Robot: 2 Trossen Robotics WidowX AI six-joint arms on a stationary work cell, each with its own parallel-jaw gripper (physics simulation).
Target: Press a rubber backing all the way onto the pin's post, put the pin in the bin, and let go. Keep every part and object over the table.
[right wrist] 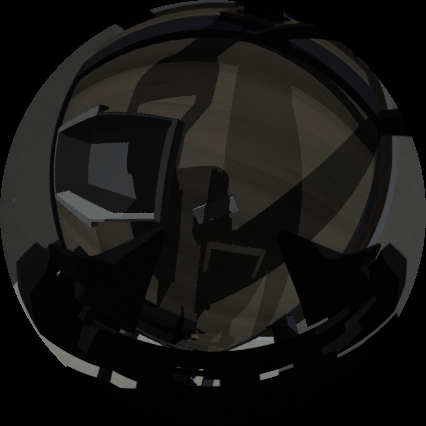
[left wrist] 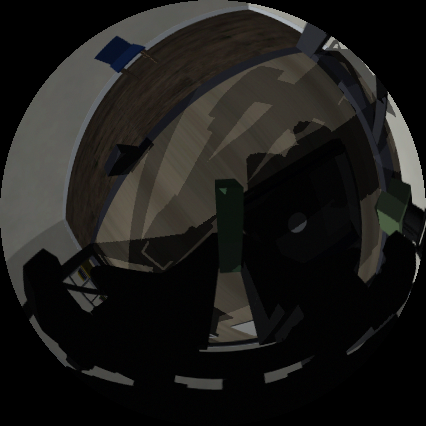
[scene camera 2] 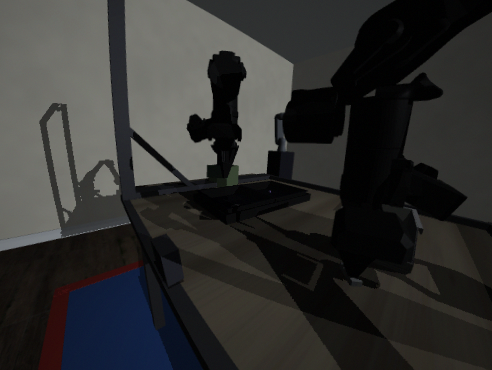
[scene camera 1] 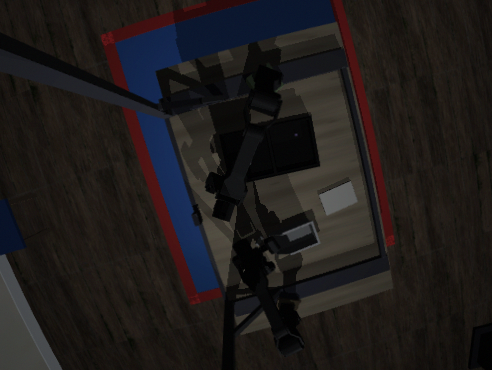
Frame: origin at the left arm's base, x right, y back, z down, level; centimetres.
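Seen in the pictures: left gripper, fingertip midpoint: (left wrist: pixel 226 237) (scene camera 2: pixel 225 178); right gripper, fingertip midpoint: (right wrist: pixel 222 235) (scene camera 2: pixel 352 252) (scene camera 1: pixel 257 245); right arm's base, link origin: (scene camera 1: pixel 286 309).
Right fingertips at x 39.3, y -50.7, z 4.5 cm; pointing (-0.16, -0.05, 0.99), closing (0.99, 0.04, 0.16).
Note:
Pixels of each thing's top centre, then the offset from my right fingertips to it. "spot": a spot on its surface instead.
- dark green block, top centre: (left wrist: pixel 224 238) (scene camera 2: pixel 217 165) dz -9.7, dx -5.0, dy +28.4 cm
- black tray, top centre: (left wrist: pixel 326 264) (right wrist: pixel 120 310) (scene camera 2: pixel 256 190) (scene camera 1: pixel 271 150) dz +1.1, dx -26.8, dy +28.1 cm
- dull round disc, top centre: (left wrist: pixel 298 224) dz +3.4, dx -16.5, dy +29.8 cm
- tiny bluish dot, surface spot: (scene camera 1: pixel 296 135) (scene camera 2: pixel 270 191) spot: dz +4.1, dx -39.1, dy +26.8 cm
- small grey block, top centre: (right wrist: pixel 214 210) (scene camera 2: pixel 350 271) dz +3.9, dx -1.1, dy -0.6 cm
- grey open bin, surface spot: (right wrist: pixel 167 170) spot: dz +1.7, dx -4.7, dy -4.7 cm
- flat white box, top centre: (left wrist: pixel 254 328) (scene camera 1: pixel 338 198) dz +4.3, dx -39.2, dy -5.7 cm
- dark boxy fitting, top centre: (scene camera 2: pixel 165 242) (left wrist: pixel 110 161) (right wrist: pixel 285 340) (scene camera 1: pixel 196 219) dz -0.9, dx +13.3, dy +23.5 cm
My left gripper (scene camera 2: pixel 225 174) (left wrist: pixel 226 237) is shut on a dark green block (left wrist: pixel 230 225), held upright above the left side of the black tray (scene camera 1: pixel 315 142) (scene camera 2: pixel 265 207) (left wrist: pixel 325 190). A dull round disc (left wrist: pixel 297 222) shows in the tray, and a tiny bluish dot (scene camera 1: pixel 296 135) (scene camera 2: pixel 270 192) in its other compartment. I cannot tell which of these is the pin or the backing. My right gripper (right wrist: pixel 222 235) is open above a small grey block (right wrist: pixel 216 209) on the table. The grey open bin (scene camera 1: pixel 317 235) (right wrist: pixel 167 170) stands beside that block, partly hidden by the right arm in scene camera 2.
A flat white box (scene camera 1: pixel 338 197) lies beyond the bin, at the right of scene camera 1. A dark boxy fitting (scene camera 1: pixel 197 215) (scene camera 2: pixel 167 260) (left wrist: pixel 122 160) sits on the table edge. Dark frame rails border the table, with an upright post (scene camera 2: pixel 119 100) at one corner.

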